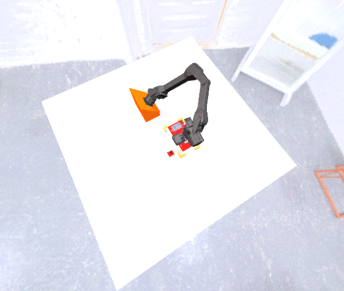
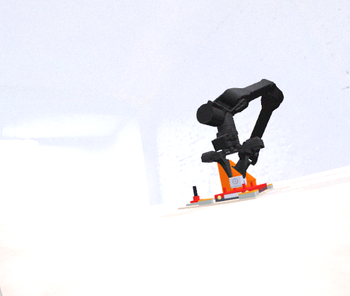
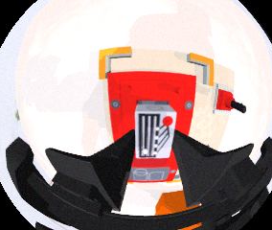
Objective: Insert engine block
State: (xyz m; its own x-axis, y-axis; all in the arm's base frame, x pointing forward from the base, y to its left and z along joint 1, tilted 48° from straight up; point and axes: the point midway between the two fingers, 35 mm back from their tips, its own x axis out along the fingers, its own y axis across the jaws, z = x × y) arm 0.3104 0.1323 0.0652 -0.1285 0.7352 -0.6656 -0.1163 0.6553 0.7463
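Right now my gripper tip is 10 mm above the engine block.
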